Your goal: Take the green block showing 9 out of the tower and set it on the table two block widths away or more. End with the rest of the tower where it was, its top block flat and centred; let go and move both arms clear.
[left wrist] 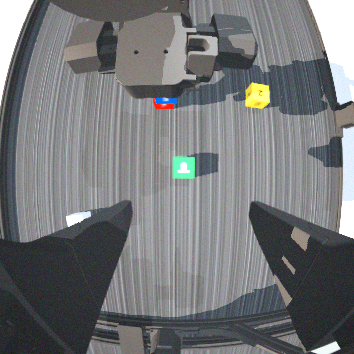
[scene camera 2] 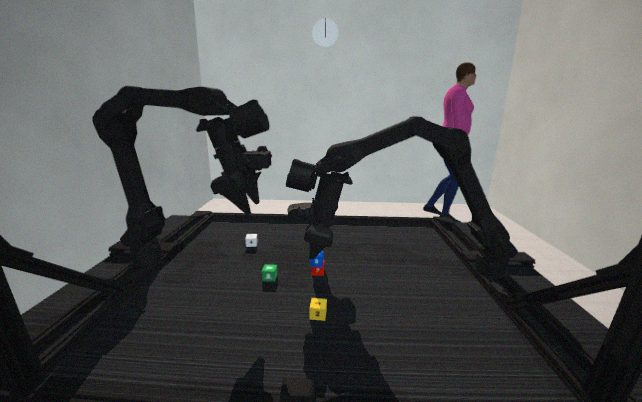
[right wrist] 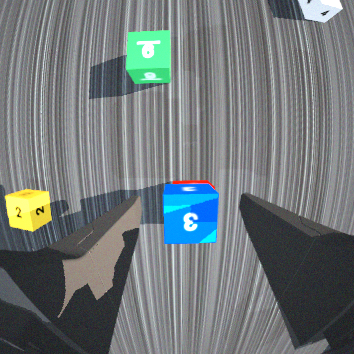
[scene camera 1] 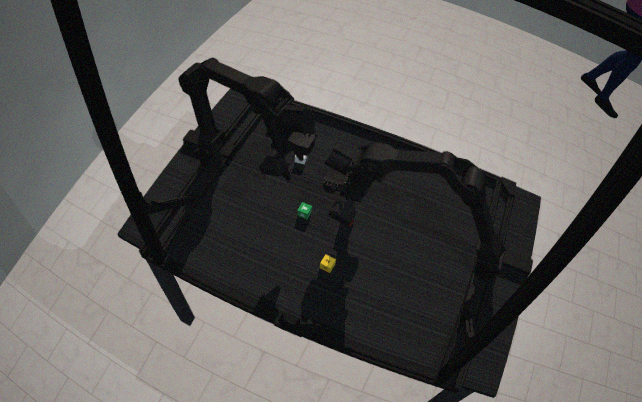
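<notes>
The green block showing 9 sits alone on the table, several block widths from the tower. The tower is a blue block with a 3 on a red block with a 7. The blue block looks flat; exact centring is hard to judge. My right gripper is open, its fingers on either side of the blue block with gaps. My left gripper is open and empty, high above the table's far left part.
A yellow block sits nearer the front in scene camera 2. A white block sits at the back left there. A person stands beyond the table.
</notes>
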